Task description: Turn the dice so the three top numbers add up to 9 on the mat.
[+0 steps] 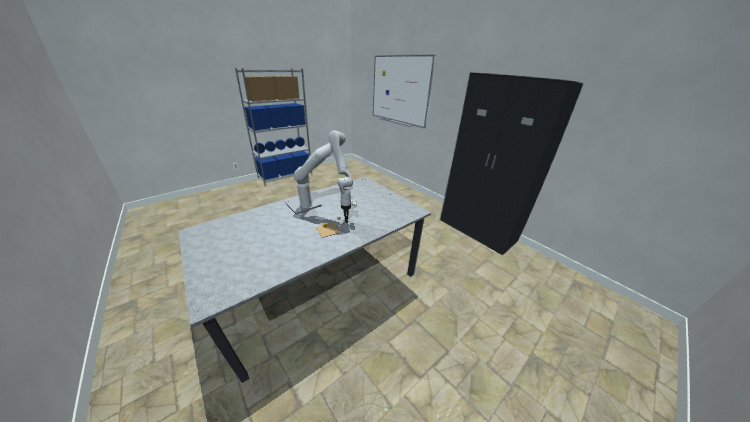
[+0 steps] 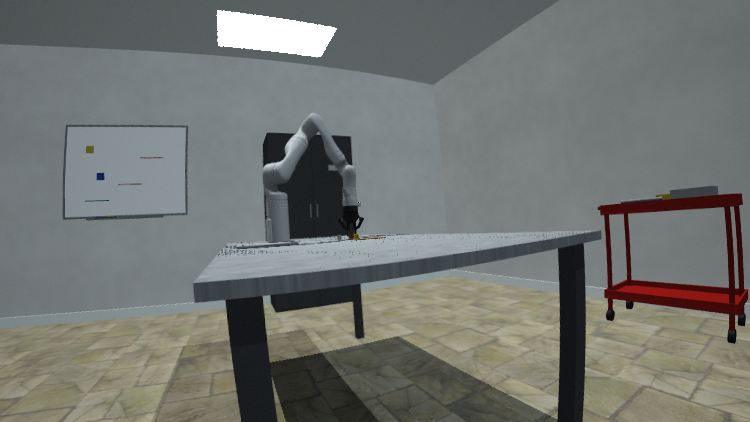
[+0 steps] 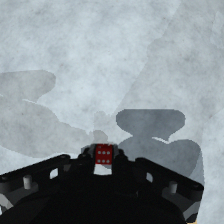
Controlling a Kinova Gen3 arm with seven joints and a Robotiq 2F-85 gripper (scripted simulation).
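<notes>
The white die lies 8 cm behind my hand, 1 cm to the right of it and 1 cm below it. Also, from my hand: red die (1 cm below); then tan mat (16 cm to the right, 2 cm below, 1 cm behind); then yellow die (16 cm to the right, 6 cm behind, 1 cm below).
</notes>
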